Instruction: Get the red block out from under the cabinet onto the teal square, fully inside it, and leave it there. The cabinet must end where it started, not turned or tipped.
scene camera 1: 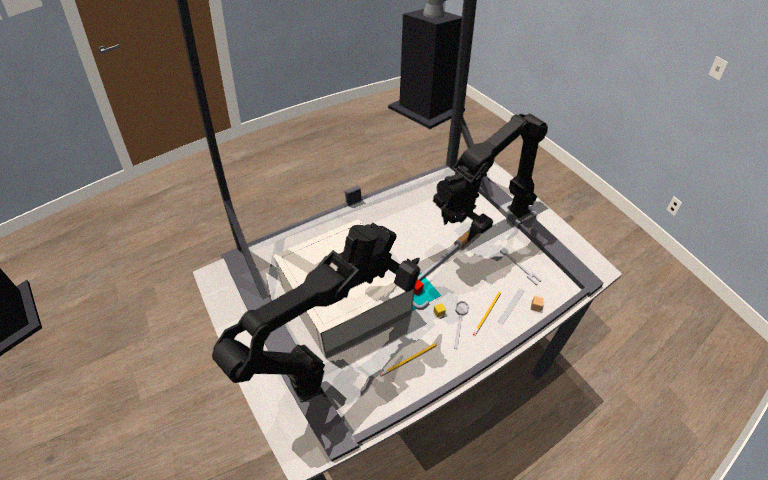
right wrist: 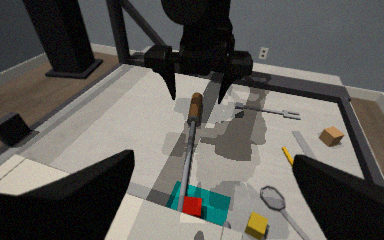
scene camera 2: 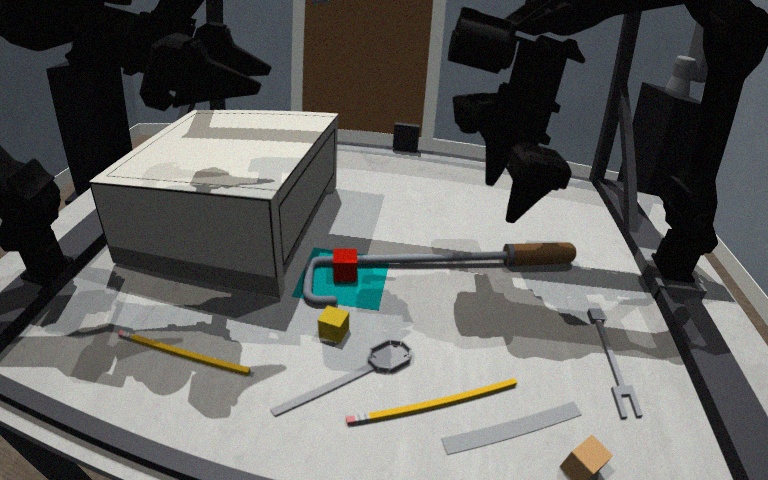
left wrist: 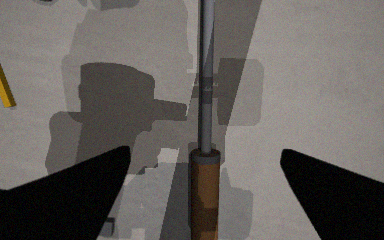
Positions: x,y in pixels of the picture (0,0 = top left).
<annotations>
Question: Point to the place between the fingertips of the right gripper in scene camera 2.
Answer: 265,79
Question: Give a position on a red block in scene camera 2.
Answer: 344,260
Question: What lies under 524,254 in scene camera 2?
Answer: A hook tool.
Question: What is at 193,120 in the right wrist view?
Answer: A hook tool.
</annotations>
